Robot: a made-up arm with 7 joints. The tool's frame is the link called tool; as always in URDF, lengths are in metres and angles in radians.
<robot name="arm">
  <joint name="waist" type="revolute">
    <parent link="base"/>
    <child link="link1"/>
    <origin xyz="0.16 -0.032 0.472" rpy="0 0 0"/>
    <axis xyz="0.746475 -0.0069 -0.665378"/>
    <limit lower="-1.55" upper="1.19"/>
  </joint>
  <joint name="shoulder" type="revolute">
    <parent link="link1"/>
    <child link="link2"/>
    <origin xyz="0.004 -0.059 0.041" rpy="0 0 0"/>
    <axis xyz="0 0 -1"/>
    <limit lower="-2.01" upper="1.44"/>
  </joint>
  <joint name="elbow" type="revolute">
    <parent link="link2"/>
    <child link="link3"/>
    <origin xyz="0.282 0.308 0.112" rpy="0 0 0"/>
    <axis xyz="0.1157 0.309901 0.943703"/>
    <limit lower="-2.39" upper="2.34"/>
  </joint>
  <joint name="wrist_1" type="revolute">
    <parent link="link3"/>
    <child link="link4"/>
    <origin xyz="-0.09 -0.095 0.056" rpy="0 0 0"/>
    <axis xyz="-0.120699 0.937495 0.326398"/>
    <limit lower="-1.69" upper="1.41"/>
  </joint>
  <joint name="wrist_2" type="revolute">
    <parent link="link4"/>
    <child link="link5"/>
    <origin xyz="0.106 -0.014 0.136" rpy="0 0 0"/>
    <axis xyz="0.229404 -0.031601 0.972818"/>
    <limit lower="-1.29" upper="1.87"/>
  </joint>
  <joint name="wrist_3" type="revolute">
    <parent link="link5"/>
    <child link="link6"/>
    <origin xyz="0.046 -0.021 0.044" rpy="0 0 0"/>
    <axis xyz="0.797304 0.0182 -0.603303"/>
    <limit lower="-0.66" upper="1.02"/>
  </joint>
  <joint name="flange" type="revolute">
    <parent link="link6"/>
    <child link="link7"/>
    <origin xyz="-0.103 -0.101 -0.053" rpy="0 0 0"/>
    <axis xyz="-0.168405 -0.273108 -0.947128"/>
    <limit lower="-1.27" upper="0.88"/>
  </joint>
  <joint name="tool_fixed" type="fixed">
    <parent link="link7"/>
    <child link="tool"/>
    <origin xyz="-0.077 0.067 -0.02" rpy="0 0 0"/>
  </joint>
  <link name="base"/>
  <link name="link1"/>
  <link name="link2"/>
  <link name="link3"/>
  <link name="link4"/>
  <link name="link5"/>
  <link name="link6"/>
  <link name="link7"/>
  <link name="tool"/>
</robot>
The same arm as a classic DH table. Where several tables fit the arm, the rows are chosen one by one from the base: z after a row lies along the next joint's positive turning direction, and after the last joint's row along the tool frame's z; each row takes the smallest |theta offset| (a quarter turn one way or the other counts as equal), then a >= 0, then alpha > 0; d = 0 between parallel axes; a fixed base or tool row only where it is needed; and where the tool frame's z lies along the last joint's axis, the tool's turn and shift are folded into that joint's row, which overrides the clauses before.
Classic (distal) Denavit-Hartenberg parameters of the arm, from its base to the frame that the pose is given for. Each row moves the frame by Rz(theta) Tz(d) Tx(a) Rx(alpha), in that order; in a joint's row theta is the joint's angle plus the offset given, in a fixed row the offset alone. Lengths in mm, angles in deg.
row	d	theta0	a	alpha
base (fixed)	614.9	89.47	-30.5	131.71
waist	220.8	0	-59	48.29
shoulder	947.5	-70.06	-156.5	-160.68
elbow	1243.4	32.92	114.7	54.23
wrist_1	-126.6	2.42	-68.7	-74.92
wrist_2	232.6	78.85	19.5	-113.86
wrist_3	-76.7	-19.68	62.5	-64.39
flange	92.8	-47.9	-100.7	-161.29
tool (fixed)	-69	31.66	0	0
Joint limits (deg, base to tool): -88.81..68.18 -115.16..82.51 -136.94..134.07 -96.83..80.79 -73.91..107.14 -37.82..58.44 -72.77..50.42

